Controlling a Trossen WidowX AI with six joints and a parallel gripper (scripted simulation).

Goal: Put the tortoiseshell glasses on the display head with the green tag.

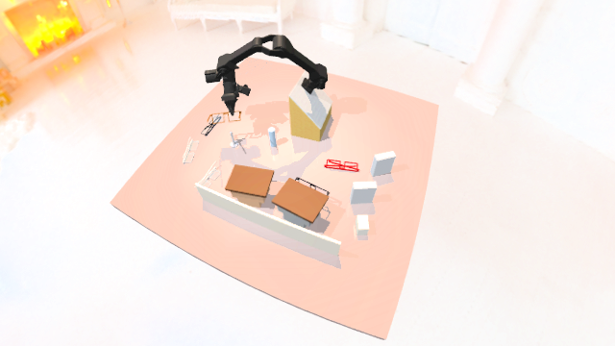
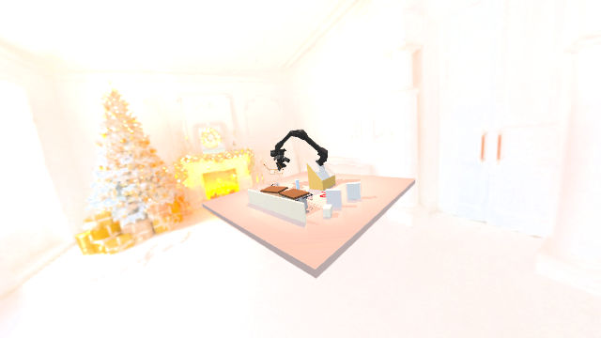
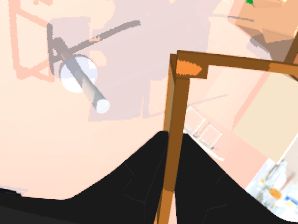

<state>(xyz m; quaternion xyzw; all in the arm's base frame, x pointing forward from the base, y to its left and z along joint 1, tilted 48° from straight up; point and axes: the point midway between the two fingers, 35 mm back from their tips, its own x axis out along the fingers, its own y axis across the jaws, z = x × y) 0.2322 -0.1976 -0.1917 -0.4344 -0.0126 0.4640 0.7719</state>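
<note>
Now: gripper tip 160 mm to the right of the pale blue cylinder, 130 mm above it and 30 mm past it. Also, from my gripper tip: white post 150 mm below, 20 mm to the right, 10 mm ahead; low white wall 370 mm ahead, 270 mm to the left, 120 mm below.
</note>
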